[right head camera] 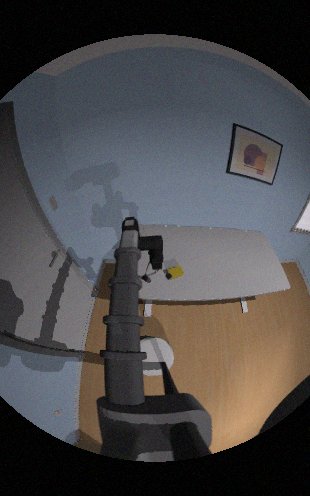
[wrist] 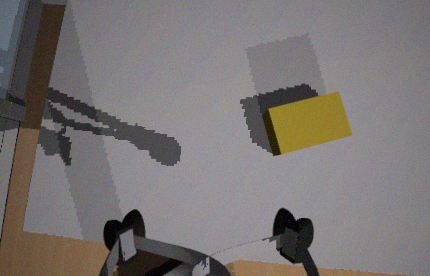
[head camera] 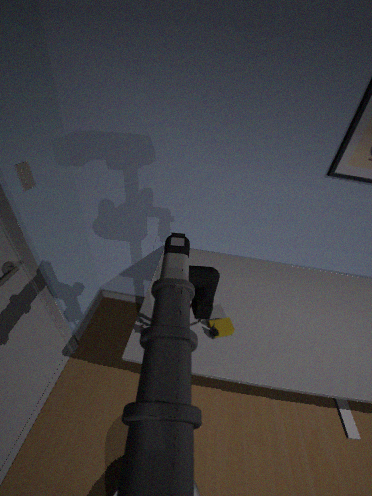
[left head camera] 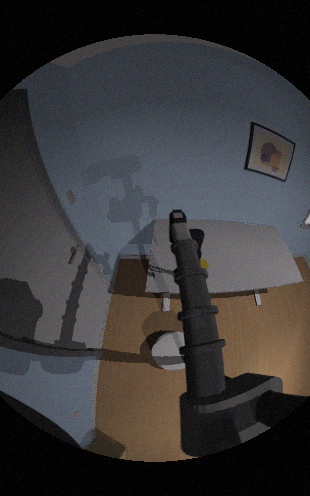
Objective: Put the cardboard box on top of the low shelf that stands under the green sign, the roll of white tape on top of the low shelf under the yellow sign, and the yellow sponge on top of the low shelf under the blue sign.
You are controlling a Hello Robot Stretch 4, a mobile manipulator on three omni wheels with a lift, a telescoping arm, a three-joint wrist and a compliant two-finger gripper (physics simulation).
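Places are measured from the robot's base along level axes (x ahead, y up, z right), in millimetres.
Pixels of known places: gripper, fingertip midpoint: [right head camera: 156,278] [wrist: 209,226]; robot's base at its link origin: [right head camera: 152,355] [left head camera: 172,349].
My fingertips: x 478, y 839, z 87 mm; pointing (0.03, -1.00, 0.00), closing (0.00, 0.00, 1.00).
Ahead of a thing's pixels: the offset from my fingertips to its top centre. "spot": to the spot under its first point. Level surfaces: height alone.
The yellow sponge {dx +111, dy -102, dz +134 mm} [head camera: 223,327] [left head camera: 204,264] [right head camera: 175,272] [wrist: 311,123] lies on the white table {dy -147 mm} [head camera: 300,325] [left head camera: 250,255] [right head camera: 225,260] [wrist: 200,60], toward its left part. My gripper [right head camera: 157,276] [wrist: 209,226] is open and empty above the table. In the wrist view its fingers stand wide apart near the bottom edge, with the sponge above and to the right of them. In the head view the arm hides part of the gripper. The cardboard box, the white tape, the low shelves and the signs do not show.
The telescoping arm [head camera: 167,370] [left head camera: 197,320] [right head camera: 123,330] reaches over the table's front edge. A blue wall stands behind the table, with a framed picture [left head camera: 270,151] [right head camera: 255,154]. A door with a handle {spot: dx +144, dy +64, dz -757 mm} [left head camera: 73,254] [right head camera: 53,258] is at the left. Table feet [head camera: 347,420] stand on the wooden floor.
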